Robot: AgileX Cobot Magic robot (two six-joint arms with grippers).
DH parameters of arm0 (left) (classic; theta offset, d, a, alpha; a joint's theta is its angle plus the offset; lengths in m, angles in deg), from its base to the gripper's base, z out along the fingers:
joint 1: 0 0.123 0 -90
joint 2: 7.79 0 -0.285 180
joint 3: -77.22 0 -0.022 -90
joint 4: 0 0.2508 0 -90
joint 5: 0 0 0.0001 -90
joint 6: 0 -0.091 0 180
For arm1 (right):
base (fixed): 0 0 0 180
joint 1: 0 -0.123 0 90
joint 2: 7.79 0 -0.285 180
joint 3: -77.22 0 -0.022 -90
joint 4: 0 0.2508 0 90
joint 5: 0 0 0.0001 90
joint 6: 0 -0.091 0 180
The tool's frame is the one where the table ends.
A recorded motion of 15 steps. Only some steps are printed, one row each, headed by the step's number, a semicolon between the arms.
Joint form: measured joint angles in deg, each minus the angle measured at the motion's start. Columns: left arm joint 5, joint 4, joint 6, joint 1, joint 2, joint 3; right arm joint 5, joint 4, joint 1, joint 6, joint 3, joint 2.
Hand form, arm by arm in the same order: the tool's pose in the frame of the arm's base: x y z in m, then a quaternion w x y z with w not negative. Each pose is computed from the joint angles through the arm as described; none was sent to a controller.
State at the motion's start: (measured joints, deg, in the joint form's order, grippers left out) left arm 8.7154 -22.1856 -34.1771 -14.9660 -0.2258 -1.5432; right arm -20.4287 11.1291 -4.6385 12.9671 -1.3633 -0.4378
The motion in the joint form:
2: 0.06 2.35 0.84 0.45 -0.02 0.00; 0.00 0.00 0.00 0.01 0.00 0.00
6: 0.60 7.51 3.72 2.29 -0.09 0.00; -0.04 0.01 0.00 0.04 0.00 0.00
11: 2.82 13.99 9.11 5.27 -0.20 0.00; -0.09 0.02 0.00 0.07 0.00 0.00
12: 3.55 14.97 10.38 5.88 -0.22 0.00; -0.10 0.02 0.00 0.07 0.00 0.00
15: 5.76 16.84 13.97 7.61 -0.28 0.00; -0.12 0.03 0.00 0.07 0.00 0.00
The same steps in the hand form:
2: 0.0539 -0.0189 0.1912 0.67798 0.19616 0.70803 -0.02376; 0.0525 0.0104 0.1741 0.60080 -0.07016 0.79541 0.03797
6: 0.0546 -0.0161 0.1901 0.67397 0.19610 0.71224 0.00420; 0.0525 0.0104 0.1740 0.60053 -0.07038 0.79559 0.03792
11: 0.0550 -0.0120 0.1864 0.65830 0.18298 0.72950 0.03147; 0.0525 0.0105 0.1739 0.60020 -0.07062 0.79583 0.03789
12: 0.0550 -0.0113 0.1852 0.65338 0.17753 0.73515 0.03362; 0.0525 0.0105 0.1739 0.60013 -0.07063 0.79588 0.03790
15: 0.0547 -0.0092 0.1818 0.63881 0.15650 0.75251 0.03388; 0.0525 0.0105 0.1739 0.59999 -0.07061 0.79598 0.03799

